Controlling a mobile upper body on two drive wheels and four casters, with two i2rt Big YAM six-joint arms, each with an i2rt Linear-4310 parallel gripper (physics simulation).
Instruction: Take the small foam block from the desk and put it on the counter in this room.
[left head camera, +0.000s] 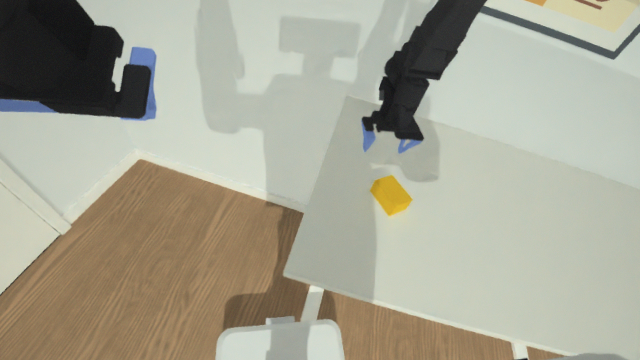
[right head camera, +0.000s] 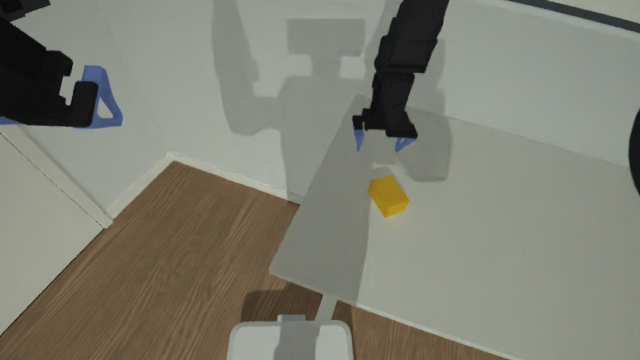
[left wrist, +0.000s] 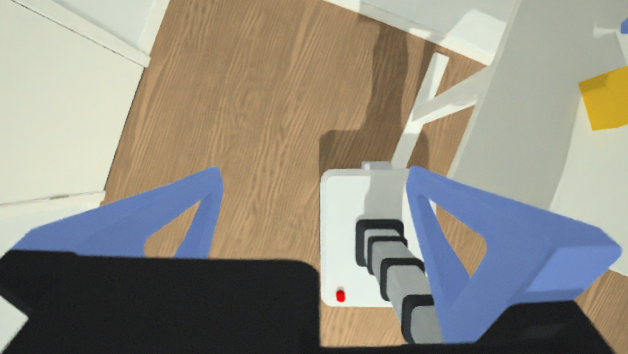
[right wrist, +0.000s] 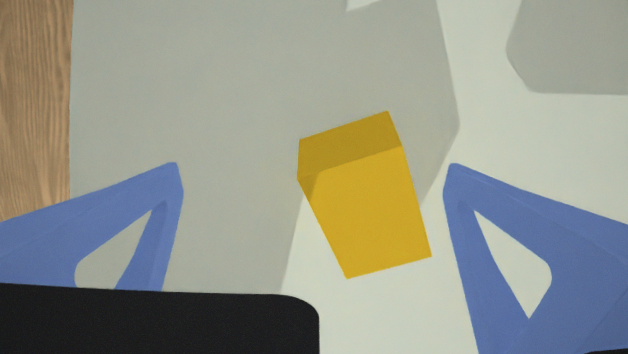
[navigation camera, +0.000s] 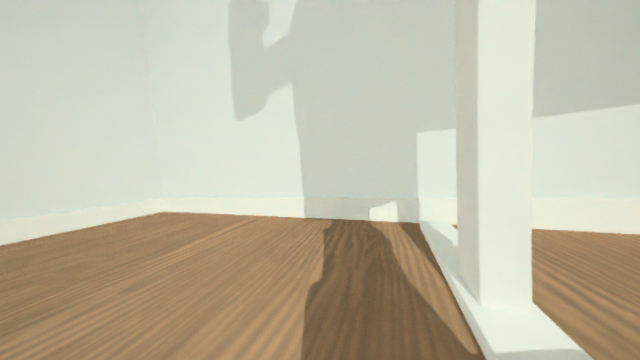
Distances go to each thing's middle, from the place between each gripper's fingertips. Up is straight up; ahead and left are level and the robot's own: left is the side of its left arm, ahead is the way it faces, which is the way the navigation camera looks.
Labels:
My left hand is 11 cm short of the yellow foam block (right head camera: 390, 199), 50 cm to the left of it and 31 cm above it.
I see my right gripper 80 mm past the yellow foam block, 30 mm to the left of it and 90 mm above it.

